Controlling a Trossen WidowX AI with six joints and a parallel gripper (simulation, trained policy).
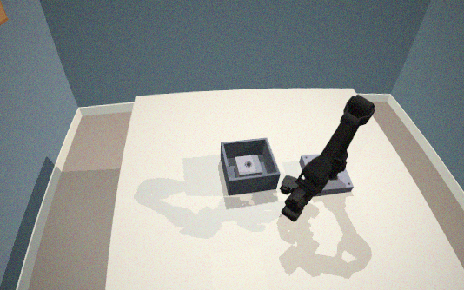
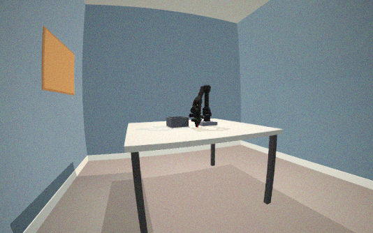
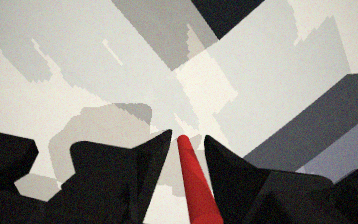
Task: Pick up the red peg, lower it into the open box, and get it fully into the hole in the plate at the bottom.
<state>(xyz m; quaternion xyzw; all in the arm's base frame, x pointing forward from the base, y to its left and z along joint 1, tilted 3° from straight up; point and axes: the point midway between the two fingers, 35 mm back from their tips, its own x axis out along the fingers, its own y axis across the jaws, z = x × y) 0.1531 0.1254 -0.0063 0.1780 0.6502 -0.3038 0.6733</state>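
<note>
Right now my gripper tip is 17 cm short of the plate, 16 cm to the left of it and 4 cm below it. Round my gripper tip: red peg 1 cm to the left, 3 cm above; box 17 cm ahead, 16 cm to the right, 2 cm above.
</note>
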